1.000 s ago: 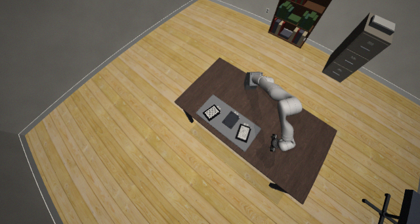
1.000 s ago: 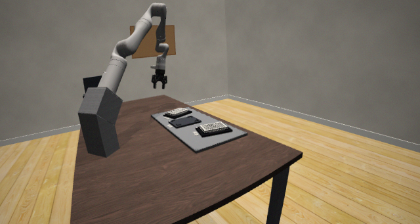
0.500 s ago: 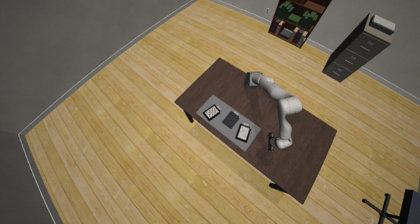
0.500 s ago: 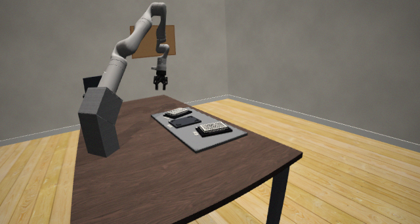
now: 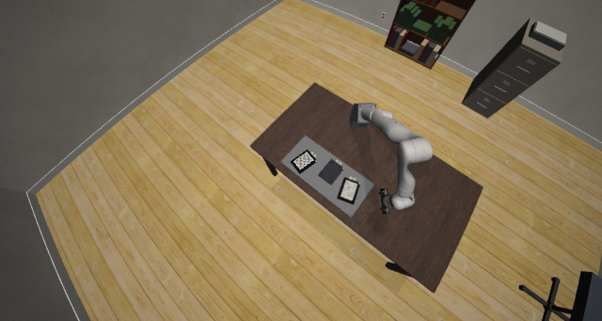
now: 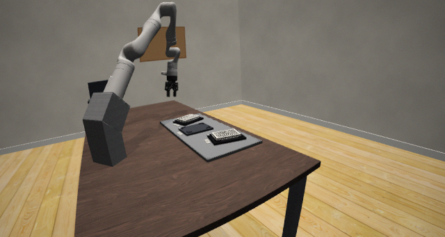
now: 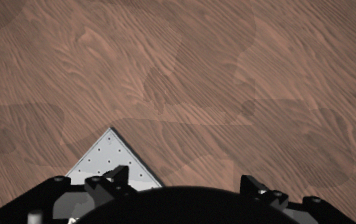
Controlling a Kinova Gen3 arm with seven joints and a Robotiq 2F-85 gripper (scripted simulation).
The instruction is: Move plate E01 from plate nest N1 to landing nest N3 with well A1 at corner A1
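The plate lies 180 mm to the right of my hand, 120 mm below it and 70 mm ahead of it. Also, from my hand: plate nest N1 (180 mm to the right, 140 mm below, 70 mm ahead); then N1 label (230 mm to the right, 140 mm below, 10 mm behind); then A1 mark (330 mm to the right, 130 mm below).
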